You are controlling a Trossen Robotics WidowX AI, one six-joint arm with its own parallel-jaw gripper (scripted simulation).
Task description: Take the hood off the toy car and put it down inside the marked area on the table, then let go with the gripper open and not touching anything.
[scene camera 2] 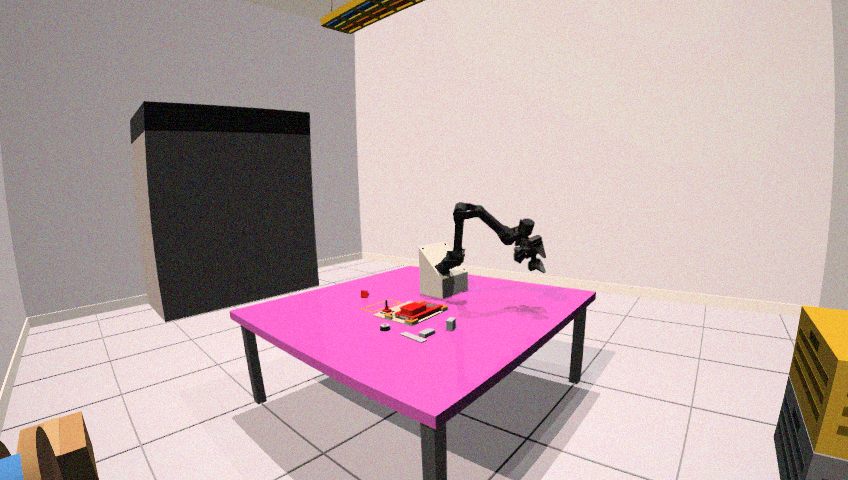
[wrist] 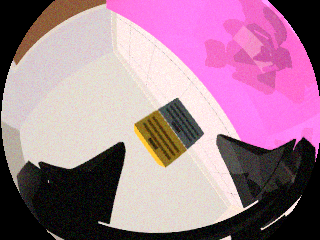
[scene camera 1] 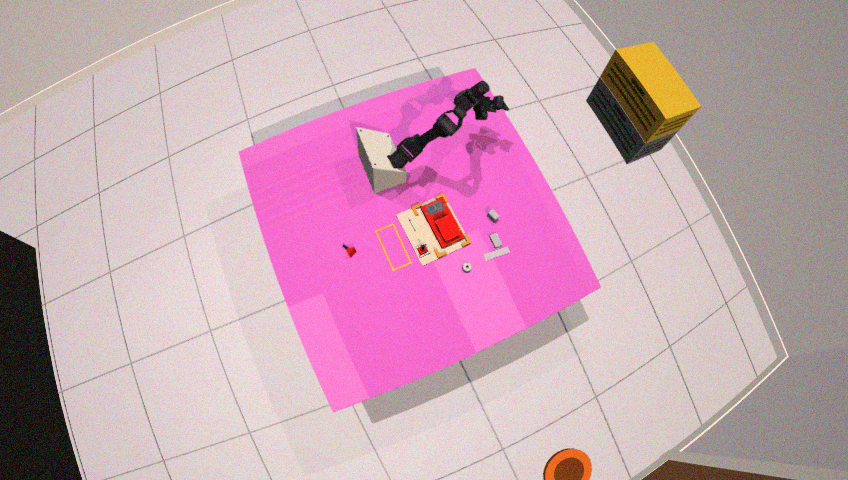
Path:
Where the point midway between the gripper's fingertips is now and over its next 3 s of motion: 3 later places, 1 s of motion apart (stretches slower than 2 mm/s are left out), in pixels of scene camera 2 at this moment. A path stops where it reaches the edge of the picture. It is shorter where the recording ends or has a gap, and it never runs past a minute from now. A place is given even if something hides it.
My gripper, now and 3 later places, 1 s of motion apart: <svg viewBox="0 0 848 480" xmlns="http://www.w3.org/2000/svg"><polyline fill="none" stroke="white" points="545,265 460,321 412,293 412,300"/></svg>

